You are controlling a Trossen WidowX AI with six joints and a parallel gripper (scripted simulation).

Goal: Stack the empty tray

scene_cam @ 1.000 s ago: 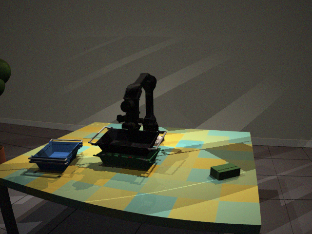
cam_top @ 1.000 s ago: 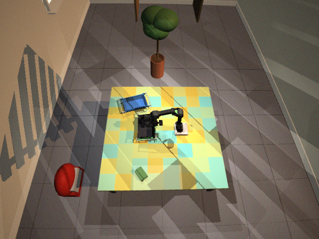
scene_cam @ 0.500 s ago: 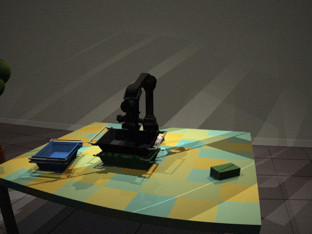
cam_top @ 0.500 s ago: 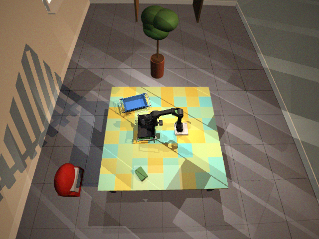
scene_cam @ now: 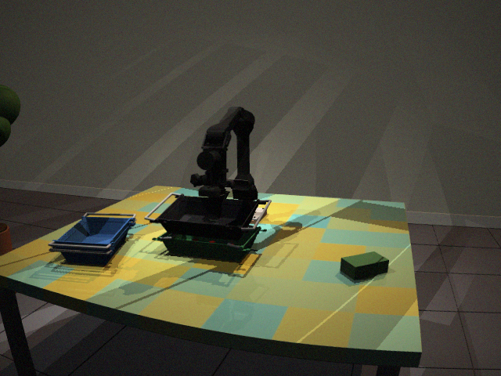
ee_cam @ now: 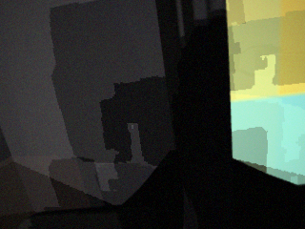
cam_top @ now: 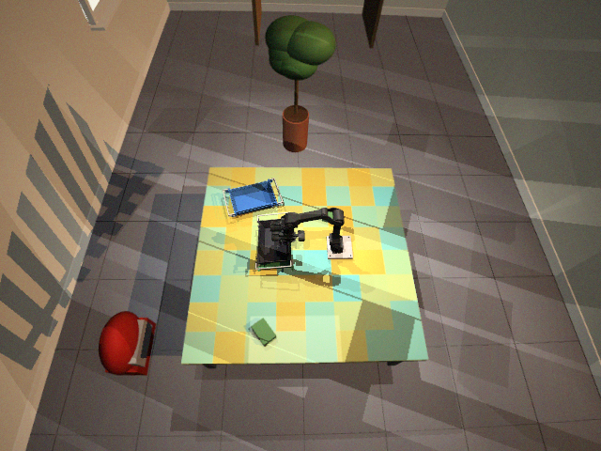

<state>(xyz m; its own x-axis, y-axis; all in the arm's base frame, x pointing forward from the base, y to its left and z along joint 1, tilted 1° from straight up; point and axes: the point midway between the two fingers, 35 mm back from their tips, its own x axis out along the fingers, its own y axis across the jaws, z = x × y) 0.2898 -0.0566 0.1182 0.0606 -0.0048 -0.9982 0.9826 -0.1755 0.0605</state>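
My gripper tip is 80 mm short of the black tray, 20 mm below it and 10 mm to the left of it.
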